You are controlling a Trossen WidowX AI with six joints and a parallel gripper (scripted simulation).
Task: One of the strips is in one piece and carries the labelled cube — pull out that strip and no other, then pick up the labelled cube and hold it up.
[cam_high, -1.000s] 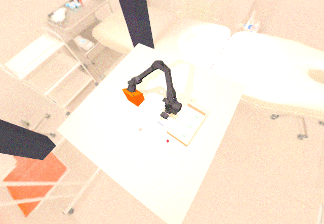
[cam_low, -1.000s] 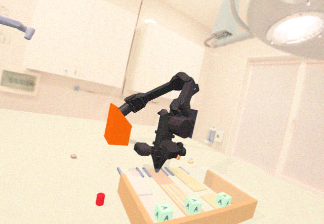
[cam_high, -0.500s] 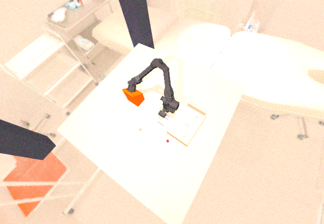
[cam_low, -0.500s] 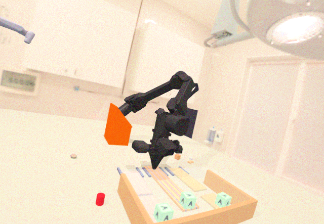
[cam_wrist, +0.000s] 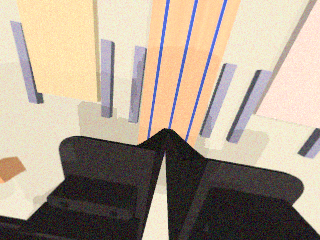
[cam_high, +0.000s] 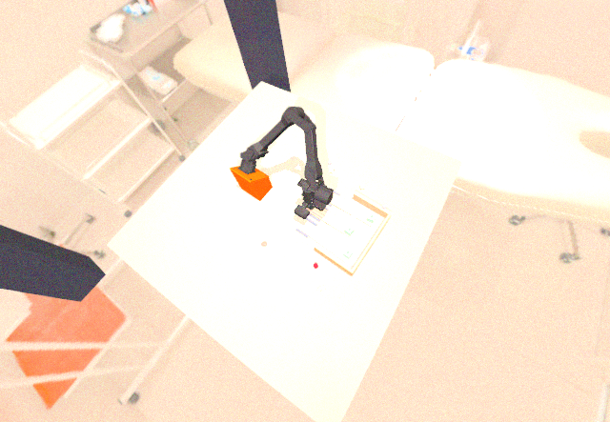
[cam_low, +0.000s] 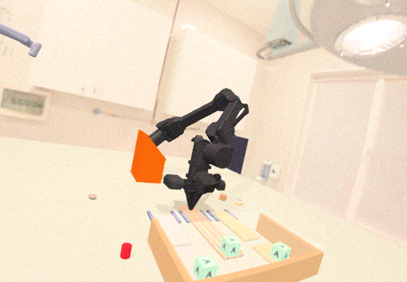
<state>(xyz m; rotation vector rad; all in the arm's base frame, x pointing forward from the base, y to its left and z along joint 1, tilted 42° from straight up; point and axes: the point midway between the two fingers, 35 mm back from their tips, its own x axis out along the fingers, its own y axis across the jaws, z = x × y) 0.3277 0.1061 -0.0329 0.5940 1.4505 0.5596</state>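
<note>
Now: the strip 10 cm ahead of my gripper tip. The rest, counted from my gripper tip: red cylinder 17 cm ahead, 22 cm to the right, 1 cm above; small orange cube 8 cm behind, 18 cm to the left.
</note>
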